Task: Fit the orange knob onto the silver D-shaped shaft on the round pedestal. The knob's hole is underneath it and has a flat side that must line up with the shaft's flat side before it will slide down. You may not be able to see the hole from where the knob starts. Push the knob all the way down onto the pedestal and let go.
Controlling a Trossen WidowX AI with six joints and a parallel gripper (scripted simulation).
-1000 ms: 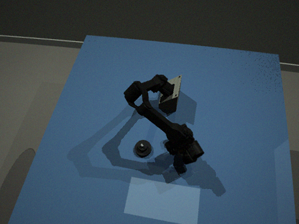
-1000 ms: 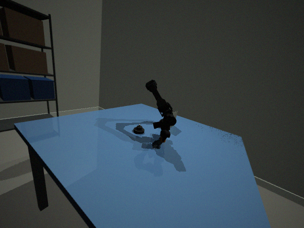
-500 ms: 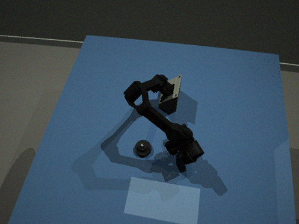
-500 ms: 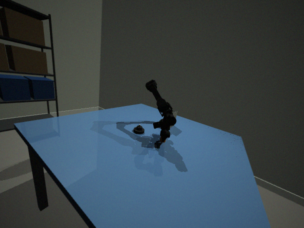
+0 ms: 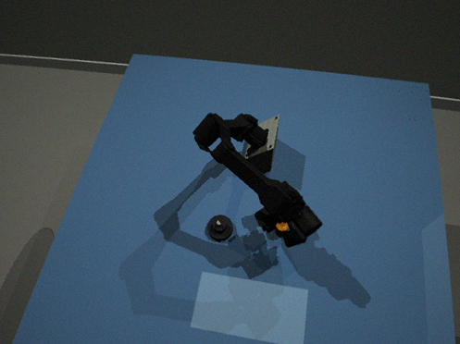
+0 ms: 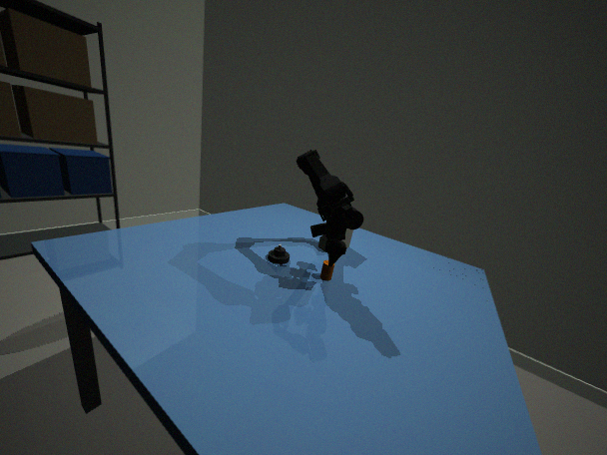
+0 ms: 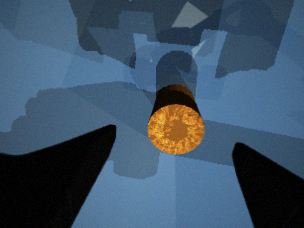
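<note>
Right now the orange knob is 30 mm below my gripper tip. Also, from my gripper tip: round dark pedestal 200 mm to the right, 40 mm below, 30 mm ahead.
</note>
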